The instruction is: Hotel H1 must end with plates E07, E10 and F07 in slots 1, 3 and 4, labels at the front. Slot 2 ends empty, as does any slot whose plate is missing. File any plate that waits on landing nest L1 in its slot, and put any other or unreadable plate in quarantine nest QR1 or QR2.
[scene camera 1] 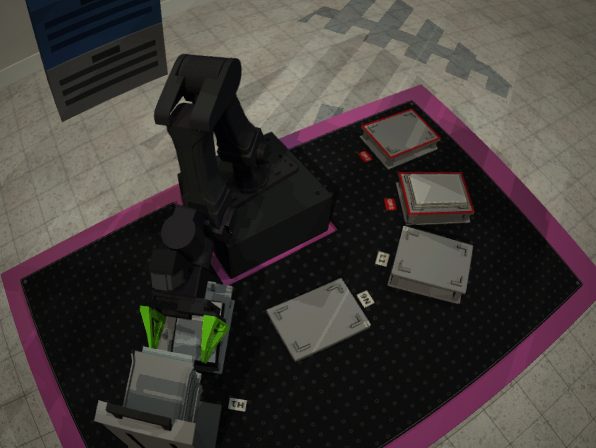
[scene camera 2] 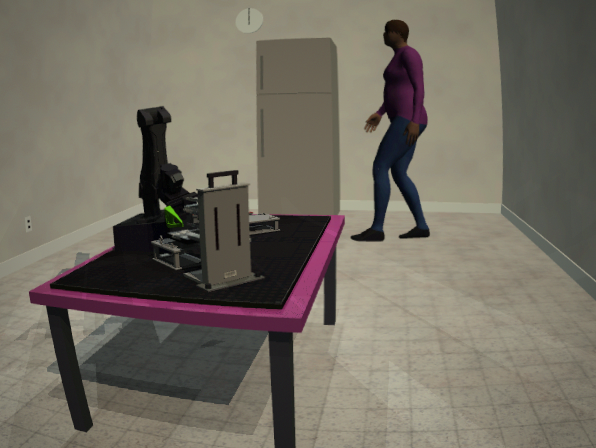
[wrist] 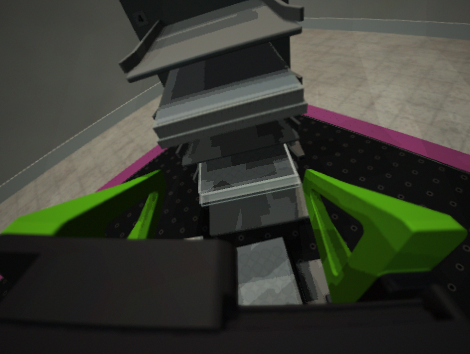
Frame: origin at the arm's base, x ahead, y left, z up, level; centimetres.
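Seen in the pictures: gripper, fingertip midpoint: [scene camera 1: 177, 358] [scene camera 2: 197, 219] [wrist: 234, 177]; arm's base, link origin: [scene camera 1: 250, 184] [scene camera 2: 153, 217].
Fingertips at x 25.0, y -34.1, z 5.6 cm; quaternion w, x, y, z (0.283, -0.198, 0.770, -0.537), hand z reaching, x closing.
Note:
Offsets run from my fingertips to a thing's top centre. "*": to the spot under its first point.
Hotel H1 [scene camera 1: 160, 387] [scene camera 2: 227, 250] [wrist: 215, 42] stands at the near left table corner, seen from its front in the wrist view. Its top shelf, by the number 4, is bare. A grey plate {dx +4.5, dy -5.5, dz +4.6 cm} [wrist: 230, 119] lies on the shelf below. The shelf {dx +5.2, dy -6.2, dz -0.4 cm} [wrist: 240, 144] under that looks bare. A clear-rimmed plate {dx +4.5, dy -5.5, dz -2.5 cm} [wrist: 250, 187] lies lowest. No plate label is readable. My gripper [scene camera 1: 179, 352] [scene camera 2: 181, 225] [wrist: 234, 177] is open and empty in front of the hotel, its fingers either side of its lower part. Landing nest L1 {dx +9.9, dy +53.6, dz -9.3 cm} [scene camera 1: 433, 262] is bare. QR1 {* dx +1.6, dy +65.3, dz -14.4 cm} [scene camera 1: 437, 217] bears a pale plate {dx -1.9, dy +68.0, dz -9.5 cm} [scene camera 1: 438, 190]; QR2 {dx -20.1, dy +75.5, dz -10.3 cm} [scene camera 1: 402, 132] is bare.
A bare low nest {dx +3.4, dy +28.3, dz -13.1 cm} [scene camera 1: 317, 320] labelled N6 stands at the middle of the mat. A grey fixture [scene camera 1: 225, 305] [scene camera 2: 175, 254] stands beside the arm base, partly under the gripper. The hotel's top handle {* dx +10.3, dy -11.8, dz +13.5 cm} [scene camera 2: 223, 175] stands above its back panel. A person [scene camera 2: 405, 95] stands beyond the table.

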